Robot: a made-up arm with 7 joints.
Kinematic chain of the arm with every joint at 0, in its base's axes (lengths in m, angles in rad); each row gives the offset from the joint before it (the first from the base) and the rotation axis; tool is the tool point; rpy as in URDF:
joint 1: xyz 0 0 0.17 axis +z
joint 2: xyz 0 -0.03 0.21 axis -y
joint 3: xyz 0 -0.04 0.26 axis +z
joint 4: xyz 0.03 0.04 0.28 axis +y
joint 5: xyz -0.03 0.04 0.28 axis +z
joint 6: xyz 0 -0.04 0.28 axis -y
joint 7: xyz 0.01 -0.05 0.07 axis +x
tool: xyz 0 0 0 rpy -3.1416 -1.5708 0
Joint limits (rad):
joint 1: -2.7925..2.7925
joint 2: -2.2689..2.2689
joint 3: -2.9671..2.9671
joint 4: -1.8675..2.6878
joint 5: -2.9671..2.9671
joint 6: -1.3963..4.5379
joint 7: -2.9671..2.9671
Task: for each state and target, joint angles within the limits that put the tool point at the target. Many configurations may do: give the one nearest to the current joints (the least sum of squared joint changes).
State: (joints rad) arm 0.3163 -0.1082 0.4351 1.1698 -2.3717 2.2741 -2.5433
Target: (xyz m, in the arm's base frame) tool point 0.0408 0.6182 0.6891
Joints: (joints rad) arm 0.7599 -0.3698 0.6711 1.8014 -2.5025 2.2153 -2.5433
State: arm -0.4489 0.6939 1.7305 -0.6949 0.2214 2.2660 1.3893
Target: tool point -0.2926 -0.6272 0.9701
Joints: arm 0.2449 0.7057 1.6419 -1.0516 0.1303 2.1617 1.3893
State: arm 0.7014 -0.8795 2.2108 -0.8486 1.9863 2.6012 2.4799
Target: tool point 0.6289 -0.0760 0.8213
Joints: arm 0.8314 -0.3783 2.1178 -1.6926 1.9474 2.7446 2.4799
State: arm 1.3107 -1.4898 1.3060 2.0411 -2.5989 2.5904 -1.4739
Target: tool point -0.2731 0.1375 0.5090
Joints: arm 1.4603 -1.4090 1.3611 2.5691 -2.7045 2.5324 -1.4739
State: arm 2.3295 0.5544 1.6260 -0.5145 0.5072 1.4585 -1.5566
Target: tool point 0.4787 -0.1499 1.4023
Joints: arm 2.4193 0.4508 1.6196 -0.2203 0.5190 1.0772 -1.5566
